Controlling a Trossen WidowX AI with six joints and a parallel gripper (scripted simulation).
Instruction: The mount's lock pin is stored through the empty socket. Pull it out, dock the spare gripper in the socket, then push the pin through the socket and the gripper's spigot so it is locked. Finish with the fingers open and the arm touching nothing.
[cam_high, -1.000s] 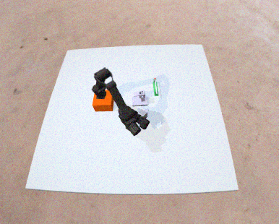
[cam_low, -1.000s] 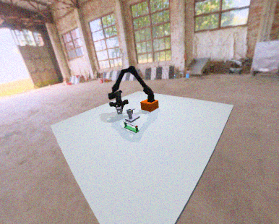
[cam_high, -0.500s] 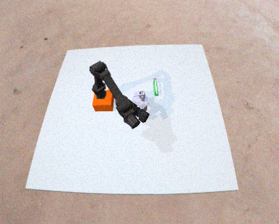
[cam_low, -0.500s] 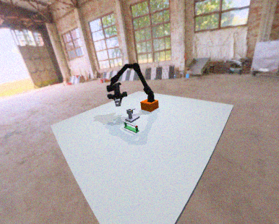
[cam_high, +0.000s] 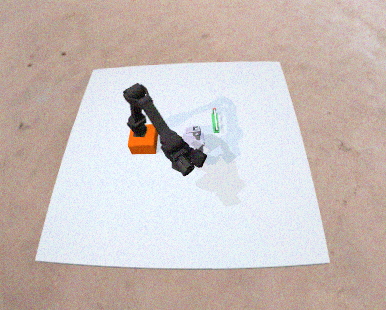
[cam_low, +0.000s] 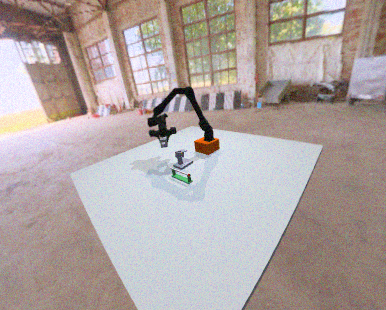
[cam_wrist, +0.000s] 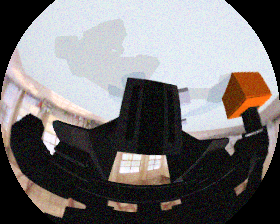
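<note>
Right now the mount is 2 cm behind my gripper tip, 15 cm to the left of it and 8 cm below it. From my gripper tip the other things lie so: spare gripper (1 cm above); green bar (7 cm ahead, 28 cm to the left, 11 cm below).
</note>
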